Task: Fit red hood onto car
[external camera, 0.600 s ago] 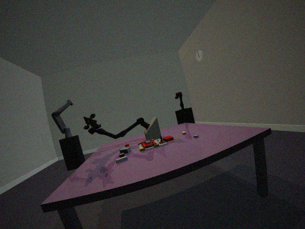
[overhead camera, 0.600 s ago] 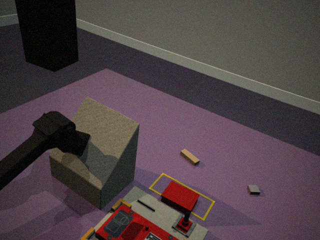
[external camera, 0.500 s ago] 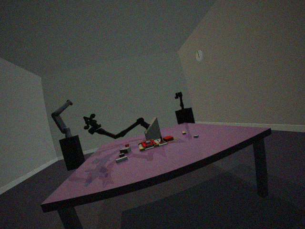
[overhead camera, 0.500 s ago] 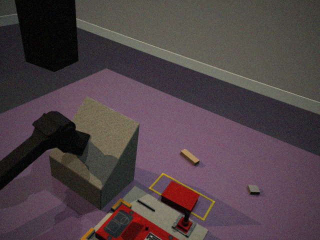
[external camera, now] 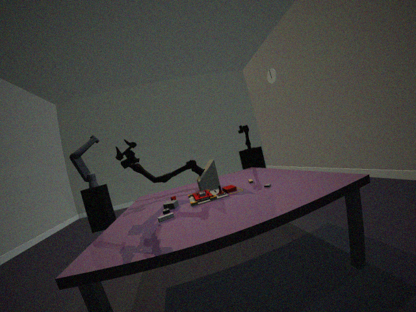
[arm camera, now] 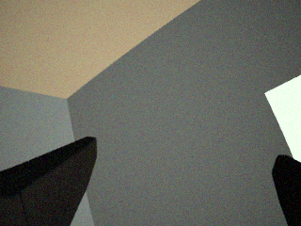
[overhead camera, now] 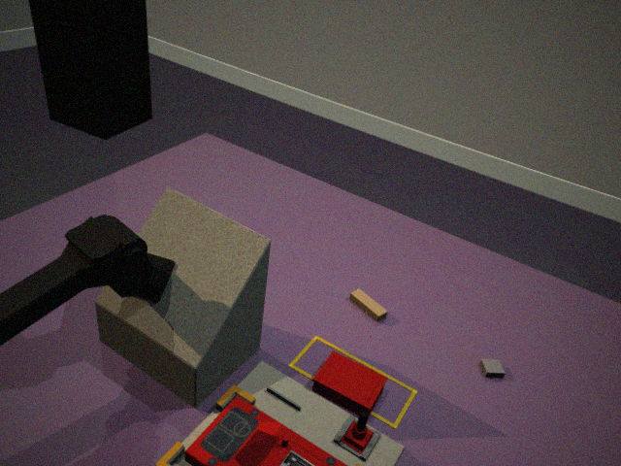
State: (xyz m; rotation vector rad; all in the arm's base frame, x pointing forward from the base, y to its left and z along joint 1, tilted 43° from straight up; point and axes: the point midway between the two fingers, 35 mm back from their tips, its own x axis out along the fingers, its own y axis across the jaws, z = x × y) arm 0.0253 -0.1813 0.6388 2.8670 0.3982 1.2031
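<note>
The red hood lies 320 mm ahead of my gripper tip, 650 mm to the left of it and 490 mm below it. From my gripper tip the other things lie so: wooden block 280 mm ahead, 840 mm to the left, 500 mm below; then grey block 510 mm ahead, 810 mm to the left, 500 mm below.
</note>
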